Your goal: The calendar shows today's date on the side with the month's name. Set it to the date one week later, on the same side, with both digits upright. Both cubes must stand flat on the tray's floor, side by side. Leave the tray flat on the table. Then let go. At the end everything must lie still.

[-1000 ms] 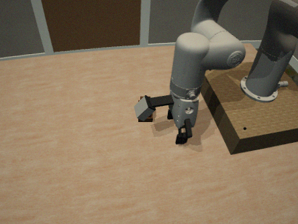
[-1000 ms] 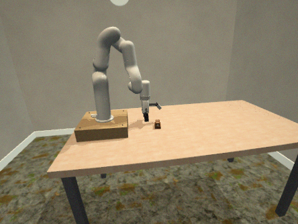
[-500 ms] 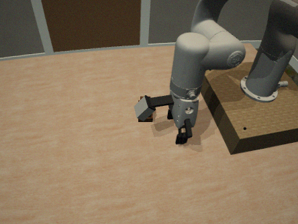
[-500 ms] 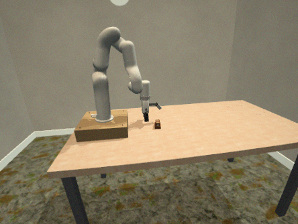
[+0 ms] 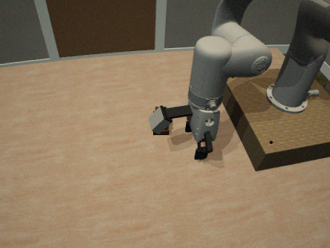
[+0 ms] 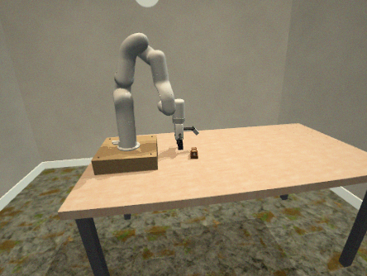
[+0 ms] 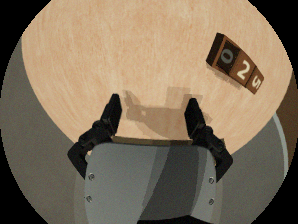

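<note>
Now: hand 8 cm to the left of the cube, 8 cm short of it and 1 cm above it. The rest, counted from my hand: brown tray 10 cm to the right, 8 cm ahead, 2 cm below.
</note>
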